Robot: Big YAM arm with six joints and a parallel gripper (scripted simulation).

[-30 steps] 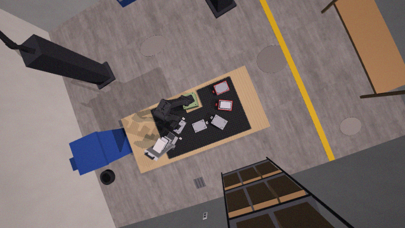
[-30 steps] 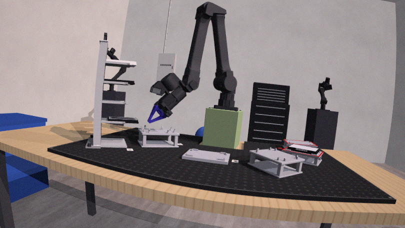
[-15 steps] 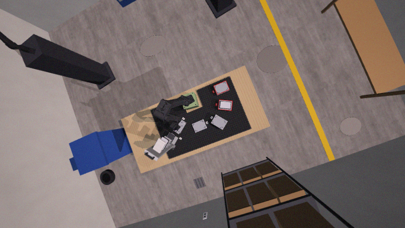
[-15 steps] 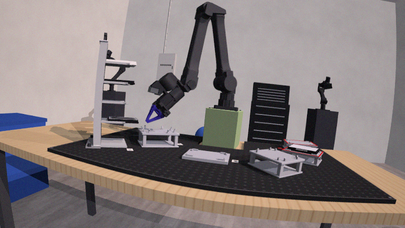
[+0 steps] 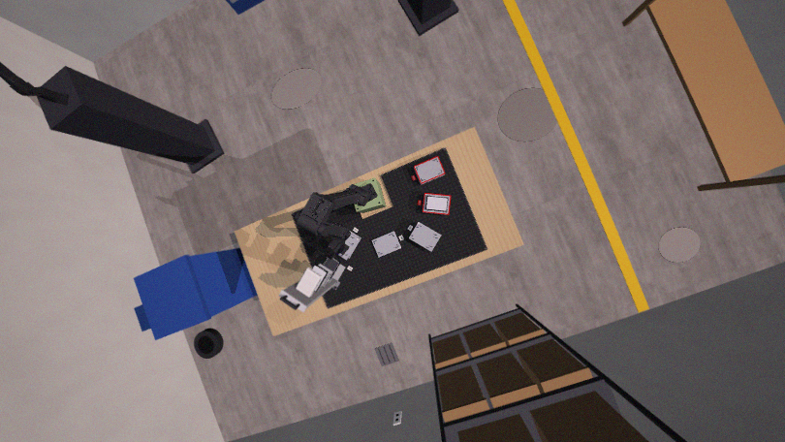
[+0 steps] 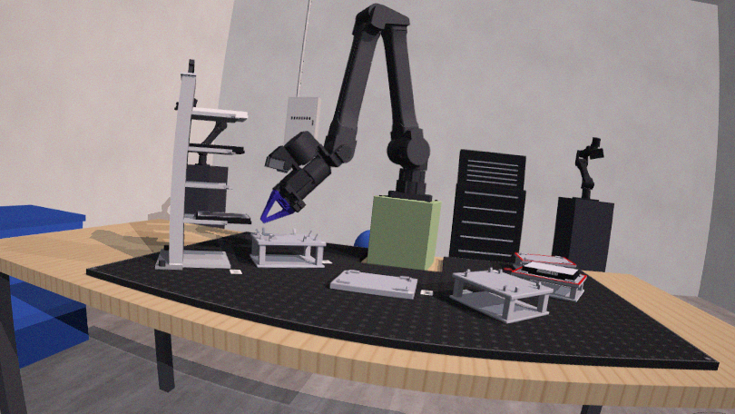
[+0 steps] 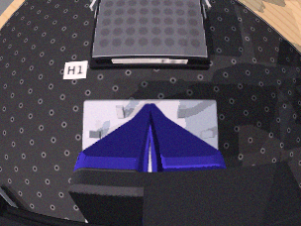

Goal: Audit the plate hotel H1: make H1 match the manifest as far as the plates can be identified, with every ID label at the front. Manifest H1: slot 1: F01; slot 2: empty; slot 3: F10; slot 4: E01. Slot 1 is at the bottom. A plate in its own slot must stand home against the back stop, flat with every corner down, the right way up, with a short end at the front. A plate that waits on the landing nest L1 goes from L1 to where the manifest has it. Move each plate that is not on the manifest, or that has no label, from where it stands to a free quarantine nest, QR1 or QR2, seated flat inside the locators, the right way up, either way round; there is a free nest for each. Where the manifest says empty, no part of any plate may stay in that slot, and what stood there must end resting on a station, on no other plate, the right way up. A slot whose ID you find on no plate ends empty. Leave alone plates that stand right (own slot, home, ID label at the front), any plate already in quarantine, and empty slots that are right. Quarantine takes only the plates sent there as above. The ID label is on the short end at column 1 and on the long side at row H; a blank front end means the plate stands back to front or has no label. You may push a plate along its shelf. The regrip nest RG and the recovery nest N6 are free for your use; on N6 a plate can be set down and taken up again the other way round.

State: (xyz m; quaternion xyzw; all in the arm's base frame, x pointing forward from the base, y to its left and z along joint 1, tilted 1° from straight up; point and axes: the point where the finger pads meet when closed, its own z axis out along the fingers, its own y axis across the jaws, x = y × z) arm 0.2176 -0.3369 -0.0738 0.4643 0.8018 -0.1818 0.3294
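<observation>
The regrip nest RG is 3 cm behind my hand, 5 cm to the left of it and 5 cm below it. From my hand the other things lie so: hotel base: 8 cm ahead, 13 cm to the right, 10 cm below; then RG label: 8 cm behind, 14 cm to the left, 10 cm below; then H1 tag: 12 cm ahead, 2 cm to the right, 10 cm below.
</observation>
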